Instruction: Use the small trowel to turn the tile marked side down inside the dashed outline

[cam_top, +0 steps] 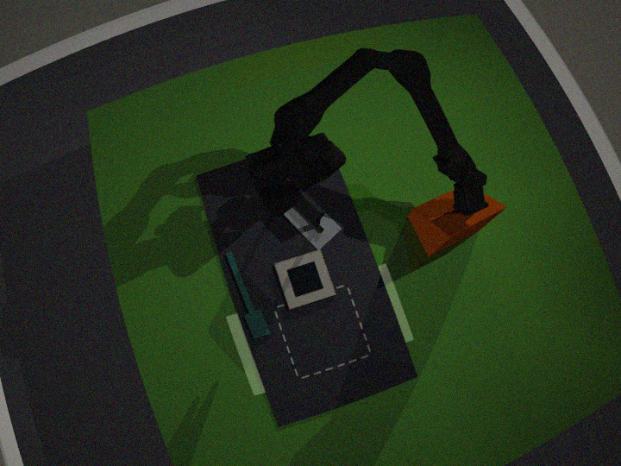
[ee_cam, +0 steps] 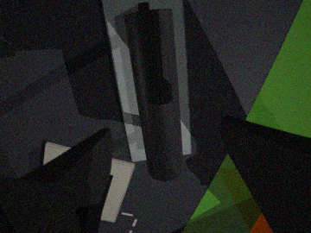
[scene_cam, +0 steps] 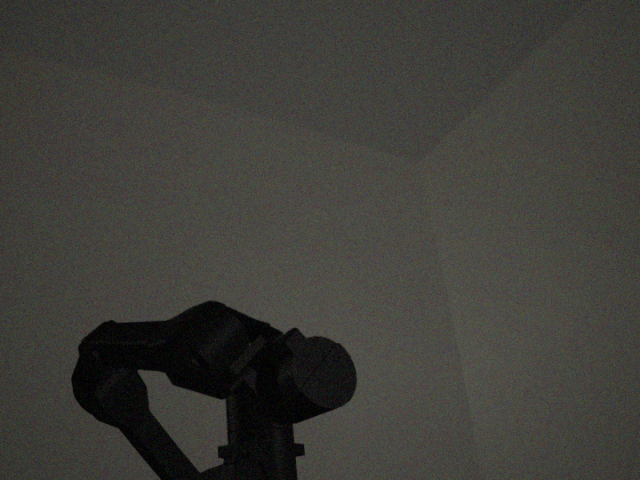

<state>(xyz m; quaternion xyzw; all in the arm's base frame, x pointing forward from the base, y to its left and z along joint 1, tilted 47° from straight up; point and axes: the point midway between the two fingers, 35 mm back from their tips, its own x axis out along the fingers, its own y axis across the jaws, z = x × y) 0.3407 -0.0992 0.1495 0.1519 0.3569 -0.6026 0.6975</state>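
My gripper tip is 16 cm to the right of the tile, 11 cm above it and 6 cm short of it. Round my gripper tip: teal trowel 20 cm ahead, 16 cm to the left, 11 cm below.
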